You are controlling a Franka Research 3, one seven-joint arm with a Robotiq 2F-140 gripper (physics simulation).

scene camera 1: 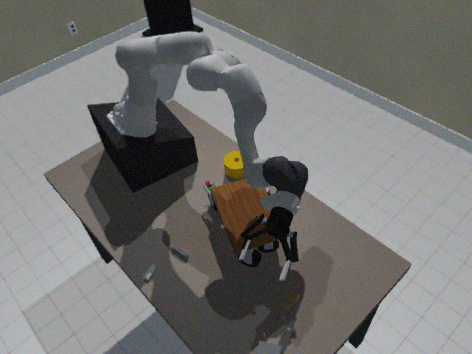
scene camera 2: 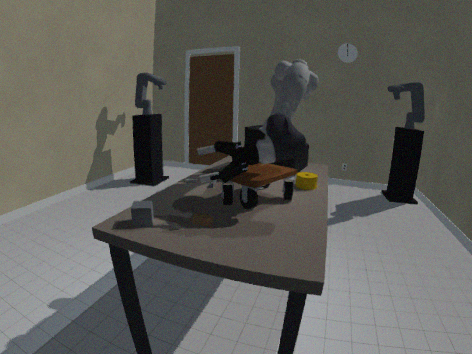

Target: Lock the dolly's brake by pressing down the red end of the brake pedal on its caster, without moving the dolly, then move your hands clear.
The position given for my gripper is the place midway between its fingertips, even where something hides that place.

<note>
I see my gripper (scene camera 1: 261, 269) and a dolly (scene camera 1: 238, 205).
The dolly shows as well in scene camera 2 (scene camera 2: 258, 175). My gripper shows as well in scene camera 2 (scene camera 2: 198, 164).
</note>
